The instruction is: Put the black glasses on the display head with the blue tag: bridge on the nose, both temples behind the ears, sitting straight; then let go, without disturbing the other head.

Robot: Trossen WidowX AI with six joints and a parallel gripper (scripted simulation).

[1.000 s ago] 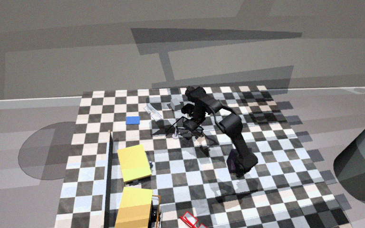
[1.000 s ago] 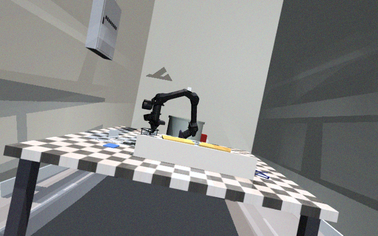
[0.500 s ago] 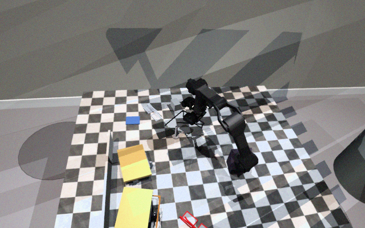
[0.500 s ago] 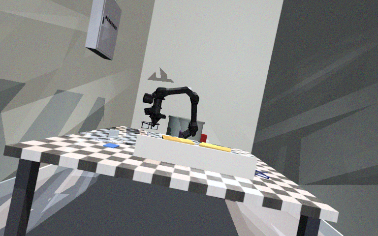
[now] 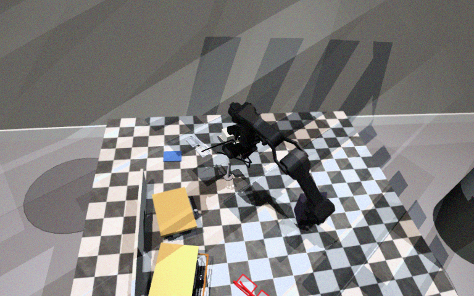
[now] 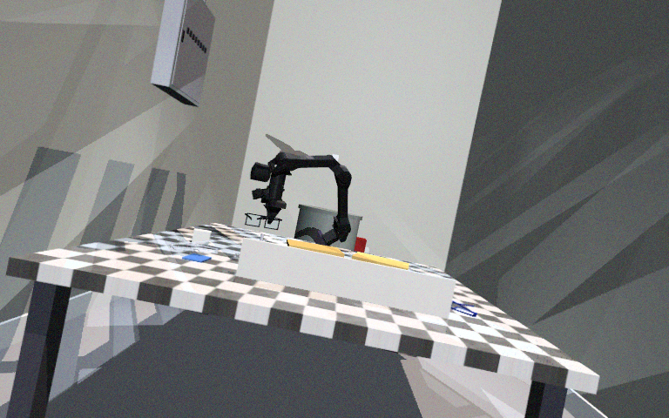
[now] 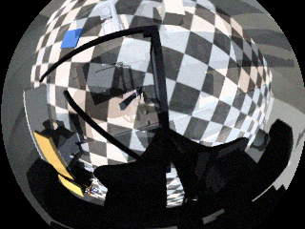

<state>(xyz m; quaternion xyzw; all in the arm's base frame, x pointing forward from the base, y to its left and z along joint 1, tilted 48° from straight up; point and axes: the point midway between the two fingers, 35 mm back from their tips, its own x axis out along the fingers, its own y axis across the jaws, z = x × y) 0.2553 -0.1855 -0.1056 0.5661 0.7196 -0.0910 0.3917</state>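
The white round base is 10 cm below my gripper tip and 6 cm ahead of it. Also, from my gripper tip: blue tag (30 cm ahead, 12 cm to the right, 12 cm below); then low white wall (38 cm ahead, 34 cm to the left, 7 cm below).
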